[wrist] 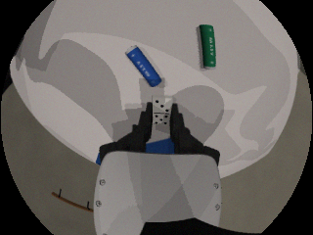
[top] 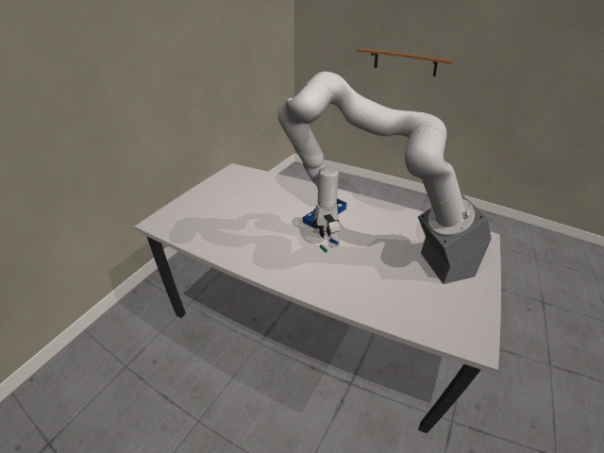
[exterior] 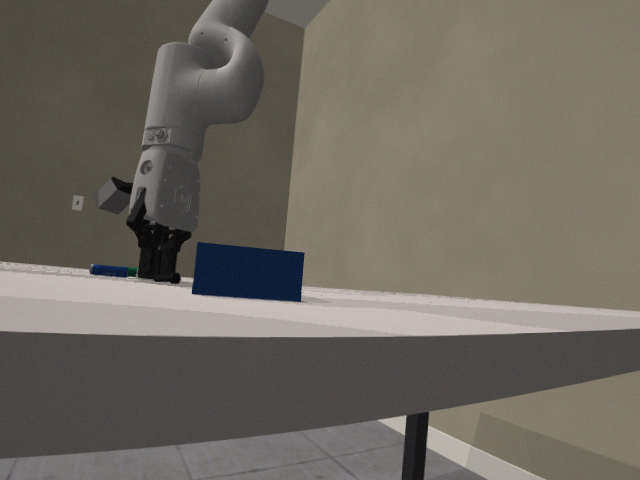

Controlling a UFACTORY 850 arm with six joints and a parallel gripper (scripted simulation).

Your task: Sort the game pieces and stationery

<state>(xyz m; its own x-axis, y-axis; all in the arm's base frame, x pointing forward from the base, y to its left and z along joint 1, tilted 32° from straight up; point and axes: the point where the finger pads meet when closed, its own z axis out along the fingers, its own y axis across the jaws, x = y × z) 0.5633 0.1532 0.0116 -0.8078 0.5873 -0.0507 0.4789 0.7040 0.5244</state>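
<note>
Right now my hand is 11 cm short of the blue bin and 14 cm to the left of it. From my hand the other things lie so: white domino 2 cm below; then blue battery 7 cm behind, 1 cm to the left, 2 cm below; then black bolt 3 cm ahead, 7 cm to the right, 2 cm below.
</note>
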